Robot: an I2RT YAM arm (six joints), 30 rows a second.
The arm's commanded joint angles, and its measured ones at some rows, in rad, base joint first. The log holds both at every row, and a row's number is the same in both.
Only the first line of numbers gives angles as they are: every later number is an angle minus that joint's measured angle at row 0.
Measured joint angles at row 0:
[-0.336 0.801 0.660 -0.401 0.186 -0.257]
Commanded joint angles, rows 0 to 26:
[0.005 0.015 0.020 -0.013 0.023 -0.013]
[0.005 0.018 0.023 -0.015 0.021 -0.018]
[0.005 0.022 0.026 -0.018 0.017 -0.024]
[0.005 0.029 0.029 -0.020 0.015 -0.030]
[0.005 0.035 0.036 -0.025 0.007 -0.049]
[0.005 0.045 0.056 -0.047 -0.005 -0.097]
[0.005 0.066 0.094 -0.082 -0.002 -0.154]
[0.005 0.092 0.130 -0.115 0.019 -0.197]
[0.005 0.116 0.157 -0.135 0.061 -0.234]
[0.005 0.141 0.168 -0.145 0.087 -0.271]
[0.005 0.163 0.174 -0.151 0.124 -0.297]
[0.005 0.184 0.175 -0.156 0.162 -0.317]
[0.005 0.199 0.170 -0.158 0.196 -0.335]
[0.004 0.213 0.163 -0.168 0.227 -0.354]
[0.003 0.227 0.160 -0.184 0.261 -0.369]
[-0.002 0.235 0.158 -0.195 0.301 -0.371]
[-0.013 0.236 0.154 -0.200 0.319 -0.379]
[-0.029 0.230 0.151 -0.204 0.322 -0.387]
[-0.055 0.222 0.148 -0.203 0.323 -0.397]
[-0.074 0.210 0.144 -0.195 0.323 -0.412]
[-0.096 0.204 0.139 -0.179 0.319 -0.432]
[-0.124 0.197 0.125 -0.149 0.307 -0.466]
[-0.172 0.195 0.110 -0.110 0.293 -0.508]
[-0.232 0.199 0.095 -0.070 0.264 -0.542]
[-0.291 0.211 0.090 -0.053 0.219 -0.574]
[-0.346 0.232 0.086 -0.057 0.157 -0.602]
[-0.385 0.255 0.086 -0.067 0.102 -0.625]
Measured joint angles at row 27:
[-0.227 0.218 0.107 -0.096 0.216 -0.477]
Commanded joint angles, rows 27 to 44:
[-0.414 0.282 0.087 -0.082 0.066 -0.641]
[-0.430 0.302 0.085 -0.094 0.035 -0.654]
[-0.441 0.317 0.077 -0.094 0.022 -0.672]
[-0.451 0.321 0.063 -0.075 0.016 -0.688]
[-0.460 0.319 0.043 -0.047 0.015 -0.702]
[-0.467 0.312 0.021 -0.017 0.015 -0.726]
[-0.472 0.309 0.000 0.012 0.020 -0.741]
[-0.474 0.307 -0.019 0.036 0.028 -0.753]
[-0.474 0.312 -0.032 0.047 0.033 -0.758]
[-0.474 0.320 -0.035 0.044 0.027 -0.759]
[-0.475 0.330 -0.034 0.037 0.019 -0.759]
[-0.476 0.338 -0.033 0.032 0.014 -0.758]
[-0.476 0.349 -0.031 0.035 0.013 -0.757]
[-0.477 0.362 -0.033 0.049 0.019 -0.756]
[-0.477 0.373 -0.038 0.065 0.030 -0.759]
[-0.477 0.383 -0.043 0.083 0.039 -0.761]
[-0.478 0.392 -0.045 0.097 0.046 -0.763]
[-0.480 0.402 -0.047 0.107 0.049 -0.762]
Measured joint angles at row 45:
[-0.471 0.377 -0.040 0.048 0.032 -0.743]
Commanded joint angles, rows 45 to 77:
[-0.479 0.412 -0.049 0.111 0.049 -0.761]
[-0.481 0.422 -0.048 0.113 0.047 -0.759]
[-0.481 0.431 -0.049 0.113 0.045 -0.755]
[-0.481 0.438 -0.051 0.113 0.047 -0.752]
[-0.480 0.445 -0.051 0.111 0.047 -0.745]
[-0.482 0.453 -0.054 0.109 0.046 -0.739]
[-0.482 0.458 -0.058 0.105 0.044 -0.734]
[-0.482 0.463 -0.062 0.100 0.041 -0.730]
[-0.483 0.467 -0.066 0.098 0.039 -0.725]
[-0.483 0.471 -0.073 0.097 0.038 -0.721]
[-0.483 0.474 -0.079 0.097 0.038 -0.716]
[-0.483 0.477 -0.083 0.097 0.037 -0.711]
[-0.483 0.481 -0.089 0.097 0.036 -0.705]
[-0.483 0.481 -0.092 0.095 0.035 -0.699]
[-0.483 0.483 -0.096 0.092 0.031 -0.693]
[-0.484 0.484 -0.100 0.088 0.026 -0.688]
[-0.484 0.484 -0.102 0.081 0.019 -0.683]
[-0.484 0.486 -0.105 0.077 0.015 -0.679]
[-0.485 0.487 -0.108 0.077 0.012 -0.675]
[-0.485 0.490 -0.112 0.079 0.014 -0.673]
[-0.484 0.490 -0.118 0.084 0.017 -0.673]
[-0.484 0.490 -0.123 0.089 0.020 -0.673]
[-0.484 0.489 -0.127 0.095 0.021 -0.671]
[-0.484 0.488 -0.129 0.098 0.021 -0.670]
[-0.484 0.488 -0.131 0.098 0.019 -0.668]
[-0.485 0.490 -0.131 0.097 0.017 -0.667]
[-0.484 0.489 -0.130 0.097 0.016 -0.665]
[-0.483 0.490 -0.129 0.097 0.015 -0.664]
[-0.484 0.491 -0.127 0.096 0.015 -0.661]
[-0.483 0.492 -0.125 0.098 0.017 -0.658]
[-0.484 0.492 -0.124 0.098 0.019 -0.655]
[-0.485 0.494 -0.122 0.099 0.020 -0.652]
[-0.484 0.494 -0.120 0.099 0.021 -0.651]
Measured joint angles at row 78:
[-0.477 0.482 -0.103 0.117 0.025 -0.673]
